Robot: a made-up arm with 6 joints. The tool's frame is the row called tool. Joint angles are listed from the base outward.
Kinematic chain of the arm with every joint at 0, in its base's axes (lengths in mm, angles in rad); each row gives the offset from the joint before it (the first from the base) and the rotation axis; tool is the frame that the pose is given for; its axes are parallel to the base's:
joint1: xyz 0 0 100 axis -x
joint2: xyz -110 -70 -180 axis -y
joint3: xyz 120 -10 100 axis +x
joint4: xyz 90 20 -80 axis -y
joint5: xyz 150 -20 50 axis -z
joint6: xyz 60 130 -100 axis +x
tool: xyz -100 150 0
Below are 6 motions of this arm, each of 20 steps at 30 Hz.
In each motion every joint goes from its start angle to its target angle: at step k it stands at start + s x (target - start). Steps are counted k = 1, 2, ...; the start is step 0. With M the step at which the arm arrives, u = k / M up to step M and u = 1 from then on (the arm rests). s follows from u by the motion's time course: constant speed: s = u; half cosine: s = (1 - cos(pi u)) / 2; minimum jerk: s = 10 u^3 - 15 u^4 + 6 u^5.
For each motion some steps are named. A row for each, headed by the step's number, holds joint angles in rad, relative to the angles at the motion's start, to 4 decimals.
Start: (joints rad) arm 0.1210 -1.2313 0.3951 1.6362 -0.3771 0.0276
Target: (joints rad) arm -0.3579 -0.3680 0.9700 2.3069 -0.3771 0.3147
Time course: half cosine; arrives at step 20
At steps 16, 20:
16: -0.4332 0.7809 0.5200 0.6067 0.0000 0.2597
20: -0.4789 0.8633 0.5749 0.6707 0.0000 0.2871

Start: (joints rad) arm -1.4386 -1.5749 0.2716 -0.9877 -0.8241 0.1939
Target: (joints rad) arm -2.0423 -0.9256 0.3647 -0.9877 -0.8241 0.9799
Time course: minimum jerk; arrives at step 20
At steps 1, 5, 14, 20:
1: -0.0007 0.0008 0.0001 0.0000 0.0000 0.0009
5: -0.0625 0.0672 0.0096 0.0000 0.0000 0.0814
14: -0.5052 0.5434 0.0779 0.0000 0.0000 0.6578
20: -0.6037 0.6493 0.0931 0.0000 0.0000 0.7860

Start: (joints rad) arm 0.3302 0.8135 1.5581 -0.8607 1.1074 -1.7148
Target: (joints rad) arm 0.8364 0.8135 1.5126 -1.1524 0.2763 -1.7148
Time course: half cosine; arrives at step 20
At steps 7, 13, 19, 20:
7: 0.1382 0.0000 -0.0124 -0.0796 -0.2269 0.0000
13: 0.3680 0.0000 -0.0331 -0.2121 -0.6042 0.0000
19: 0.5031 0.0000 -0.0452 -0.2899 -0.8260 0.0000
20: 0.5062 0.0000 -0.0455 -0.2917 -0.8311 0.0000

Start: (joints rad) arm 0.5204 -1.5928 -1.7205 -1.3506 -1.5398 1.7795
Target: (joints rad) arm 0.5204 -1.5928 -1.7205 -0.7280 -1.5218 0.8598
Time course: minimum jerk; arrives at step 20
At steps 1, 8, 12, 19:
1: 0.0000 0.0000 0.0000 0.0007 0.0000 -0.0011
8: 0.0000 0.0000 0.0000 0.1976 0.0057 -0.2919
12: 0.0000 0.0000 0.0000 0.4250 0.0123 -0.6278
19: 0.0000 0.0000 0.0000 0.6219 0.0180 -0.9186

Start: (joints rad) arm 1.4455 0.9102 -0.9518 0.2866 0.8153 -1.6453
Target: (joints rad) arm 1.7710 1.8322 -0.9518 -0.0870 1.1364 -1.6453
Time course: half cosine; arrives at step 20
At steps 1, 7, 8, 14, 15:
1: 0.0020 0.0057 0.0000 -0.0023 0.0020 0.0000
7: 0.0889 0.2517 0.0000 -0.1020 0.0877 0.0000
8: 0.1125 0.3185 0.0000 -0.1291 0.1109 0.0000
14: 0.2584 0.7320 0.0000 -0.2966 0.2549 0.0000
15: 0.2778 0.7870 0.0000 -0.3189 0.2741 0.0000

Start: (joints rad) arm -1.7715 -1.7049 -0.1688 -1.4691 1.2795 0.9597
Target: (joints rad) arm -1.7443 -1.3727 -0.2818 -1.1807 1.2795 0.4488
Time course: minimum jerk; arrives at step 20
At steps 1, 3, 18, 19, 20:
1: 0.0000 0.0004 -0.0001 0.0003 0.0000 -0.0006
3: 0.0007 0.0088 -0.0030 0.0077 0.0000 -0.0136
18: 0.0270 0.3294 -0.1120 0.2859 0.0000 -0.5065
19: 0.0272 0.3318 -0.1129 0.2881 0.0000 -0.5103
20: 0.0272 0.3322 -0.1130 0.2884 0.0000 -0.5109

